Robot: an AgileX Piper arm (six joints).
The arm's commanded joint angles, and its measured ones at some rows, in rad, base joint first. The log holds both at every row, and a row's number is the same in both.
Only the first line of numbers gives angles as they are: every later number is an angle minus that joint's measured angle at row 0.
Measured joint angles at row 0:
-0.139, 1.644, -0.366, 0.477, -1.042, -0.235
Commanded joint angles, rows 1 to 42:
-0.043, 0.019, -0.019, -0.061, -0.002, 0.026
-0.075, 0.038, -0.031, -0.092, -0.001, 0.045
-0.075, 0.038, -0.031, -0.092, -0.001, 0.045
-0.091, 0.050, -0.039, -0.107, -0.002, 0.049
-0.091, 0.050, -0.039, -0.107, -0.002, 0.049
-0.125, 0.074, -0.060, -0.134, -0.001, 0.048
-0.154, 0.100, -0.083, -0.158, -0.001, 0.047
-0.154, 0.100, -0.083, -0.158, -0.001, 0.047
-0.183, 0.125, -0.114, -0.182, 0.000, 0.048
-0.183, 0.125, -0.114, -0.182, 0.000, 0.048
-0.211, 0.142, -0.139, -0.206, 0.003, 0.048
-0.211, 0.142, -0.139, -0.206, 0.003, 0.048
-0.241, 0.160, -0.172, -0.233, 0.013, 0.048
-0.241, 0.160, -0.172, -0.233, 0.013, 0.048
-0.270, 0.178, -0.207, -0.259, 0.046, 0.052
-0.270, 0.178, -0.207, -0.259, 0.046, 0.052
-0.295, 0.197, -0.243, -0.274, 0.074, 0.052
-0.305, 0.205, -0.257, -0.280, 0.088, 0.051
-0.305, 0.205, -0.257, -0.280, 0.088, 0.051
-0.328, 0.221, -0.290, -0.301, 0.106, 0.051
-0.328, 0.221, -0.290, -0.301, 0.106, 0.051
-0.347, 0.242, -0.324, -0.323, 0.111, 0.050
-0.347, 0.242, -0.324, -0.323, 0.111, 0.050
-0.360, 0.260, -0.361, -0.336, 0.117, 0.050
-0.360, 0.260, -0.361, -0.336, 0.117, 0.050
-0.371, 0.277, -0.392, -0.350, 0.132, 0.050
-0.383, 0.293, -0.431, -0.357, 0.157, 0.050
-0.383, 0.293, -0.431, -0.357, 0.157, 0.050
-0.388, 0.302, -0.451, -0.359, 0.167, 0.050
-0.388, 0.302, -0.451, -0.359, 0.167, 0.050
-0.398, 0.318, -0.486, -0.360, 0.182, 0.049
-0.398, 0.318, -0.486, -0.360, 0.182, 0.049
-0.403, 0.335, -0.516, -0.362, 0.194, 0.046
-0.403, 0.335, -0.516, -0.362, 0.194, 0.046
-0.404, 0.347, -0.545, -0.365, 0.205, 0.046
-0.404, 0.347, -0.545, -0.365, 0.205, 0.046
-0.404, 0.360, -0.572, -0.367, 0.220, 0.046
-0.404, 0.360, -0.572, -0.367, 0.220, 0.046
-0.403, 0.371, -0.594, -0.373, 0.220, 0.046
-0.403, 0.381, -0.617, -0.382, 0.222, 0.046
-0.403, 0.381, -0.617, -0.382, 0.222, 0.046
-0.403, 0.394, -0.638, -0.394, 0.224, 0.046
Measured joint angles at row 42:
-0.413, 0.382, -0.589, -0.312, 0.235, 0.049
